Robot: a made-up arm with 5 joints.
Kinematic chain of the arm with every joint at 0, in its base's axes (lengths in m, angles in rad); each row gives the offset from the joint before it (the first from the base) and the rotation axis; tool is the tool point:
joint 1: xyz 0 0 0.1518 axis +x
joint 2: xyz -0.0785 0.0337 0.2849 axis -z
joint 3: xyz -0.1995 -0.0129 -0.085 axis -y
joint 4: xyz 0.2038 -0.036 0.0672 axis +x
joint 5: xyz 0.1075 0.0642 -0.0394 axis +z
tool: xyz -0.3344 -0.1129 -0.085
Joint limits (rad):
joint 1: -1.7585..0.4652
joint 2: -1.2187..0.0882
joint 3: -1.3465..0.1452
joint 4: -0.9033..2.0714
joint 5: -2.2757..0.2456
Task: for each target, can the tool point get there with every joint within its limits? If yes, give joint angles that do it. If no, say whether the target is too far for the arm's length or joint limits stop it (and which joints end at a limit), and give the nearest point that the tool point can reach.
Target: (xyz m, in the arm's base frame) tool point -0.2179 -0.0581 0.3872
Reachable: yes | joints -0.5567 -0.9743 -0.3969 0.4428 -0.1248
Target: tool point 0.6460 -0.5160 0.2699
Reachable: no: joint limits stop it (at a limit: joint 1, joint 2, joint 4, joint 5) | nearest point 0.3483 -0.2490 0.3526 | short by 0.408 m
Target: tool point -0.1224 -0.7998 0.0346
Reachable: no: joint limits stop it (at a limit: joint 2, joint 3, joint 4, joint 5) | nearest point -0.3104 -0.4343 0.0882 | short by 0.414 m
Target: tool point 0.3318 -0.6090 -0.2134
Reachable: no: joint limits stop it (at a limit: joint 1, joint 2, joint 3, joint 5) | nearest point 0.1238 -0.2239 -0.1284 | short by 0.446 m
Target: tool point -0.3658 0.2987 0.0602
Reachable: yes | joints 0.2380 -0.3835 -1.0688 -0.2448 -1.9354
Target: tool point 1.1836 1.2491 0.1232
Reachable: no: too far | nearest point 0.2601 0.5936 0.1382 | short by 1.133 m
